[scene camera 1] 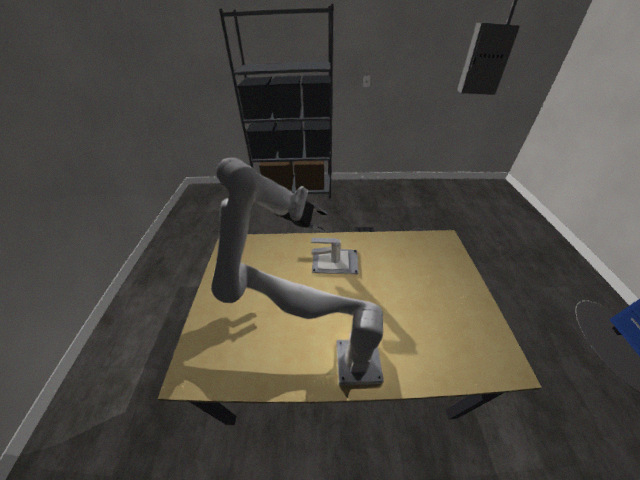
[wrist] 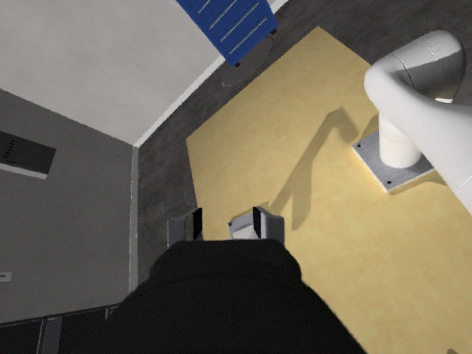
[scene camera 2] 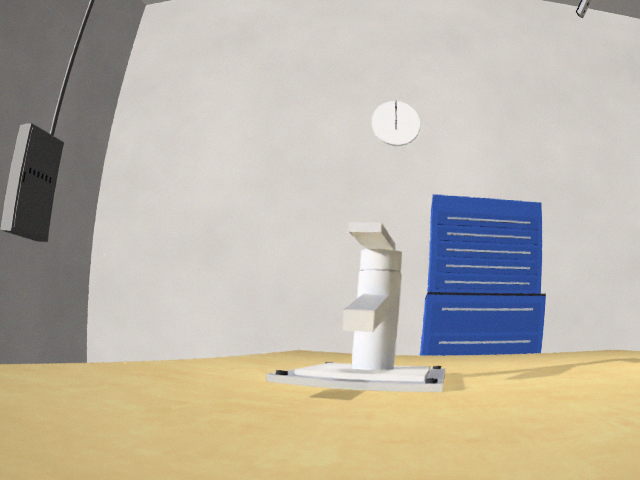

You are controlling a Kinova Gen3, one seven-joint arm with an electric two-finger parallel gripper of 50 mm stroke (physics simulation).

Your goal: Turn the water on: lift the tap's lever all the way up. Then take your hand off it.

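Frame: origin at the arm's base, x back, y right, z up, level; metres.
Seen in the pictures: gripper, fingertip midpoint: [scene camera 1: 322,222] [wrist: 227,218] [scene camera 2: 562,5]; arm's base at its link origin: [scene camera 1: 357,359] [wrist: 400,152].
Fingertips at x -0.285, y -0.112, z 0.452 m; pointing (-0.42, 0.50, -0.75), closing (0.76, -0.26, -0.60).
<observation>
Pixels of each thing's top centre, then the offset from my fingertips to it. "pt": a spot on its surface instead. Level surfaces: height alone.
- white tap at a spot on its surface: [scene camera 2: 376,330] pt dx -0.252, dy +0.052, dz -0.428 m
- spout at its top centre: [scene camera 2: 369,289] [scene camera 1: 322,248] dx -0.260, dy +0.007, dz -0.388 m
- yellow table at its surface level: dz -0.487 m
The white tap [scene camera 1: 336,252] [scene camera 2: 376,330] stands upright on a square base plate [scene camera 1: 353,260] [scene camera 2: 284,378] near the table's back edge. Its lever [scene camera 1: 324,241] [scene camera 2: 369,235] sticks out from the top of the body, above the spout [scene camera 1: 321,250] [scene camera 2: 359,319], on the same side. The lever's exact angle is hard to tell. My gripper [scene camera 1: 321,220] [wrist: 227,218] is open and empty, high above the tap and apart from it. One fingertip shows at the top right of scene camera 2. In the wrist view, my gripper hides most of the tap; part of its base plate shows between the fingers.
The yellow table [scene camera 1: 429,310] [scene camera 2: 155,413] [wrist: 280,100] carries my arm's base [scene camera 1: 360,379] [wrist: 387,182] at its front. A shelf rack [scene camera 1: 331,103] stands behind the table. A blue cabinet [scene camera 2: 485,248] [wrist: 235,25] stands off to the right. A grey box [scene camera 1: 488,59] [scene camera 2: 38,191] hangs on the wall.
</observation>
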